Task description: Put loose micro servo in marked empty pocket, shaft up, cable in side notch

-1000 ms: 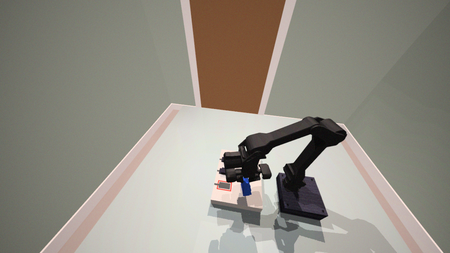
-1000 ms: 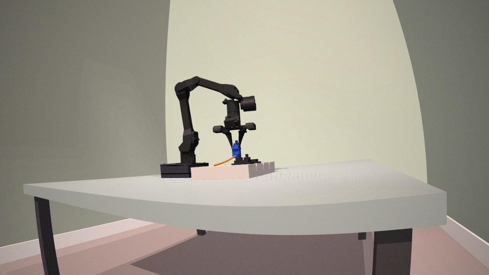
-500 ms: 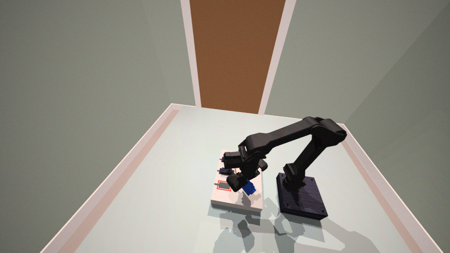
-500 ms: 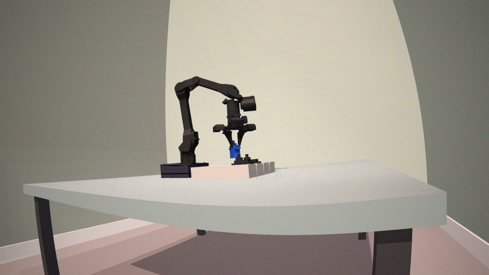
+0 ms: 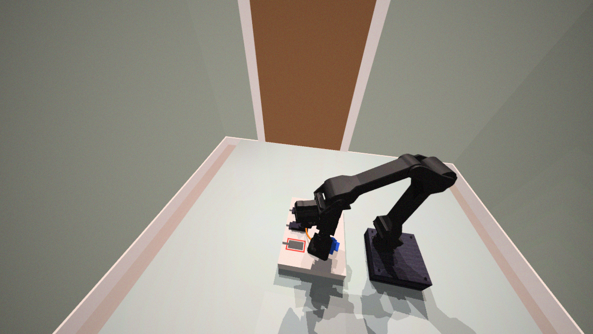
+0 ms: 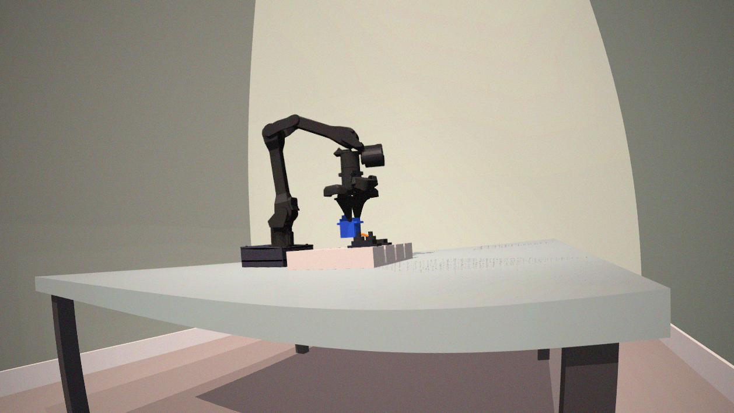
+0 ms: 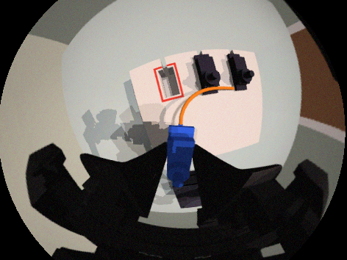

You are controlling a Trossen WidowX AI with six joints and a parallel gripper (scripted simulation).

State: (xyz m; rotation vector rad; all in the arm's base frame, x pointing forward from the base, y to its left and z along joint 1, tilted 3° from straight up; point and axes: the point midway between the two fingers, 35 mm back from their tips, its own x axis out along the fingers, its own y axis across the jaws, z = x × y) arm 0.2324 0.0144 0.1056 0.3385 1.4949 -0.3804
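Now: the pale deck 30 mm behind my gripper tip, 70 mm to the right of it and 100 mm below it.
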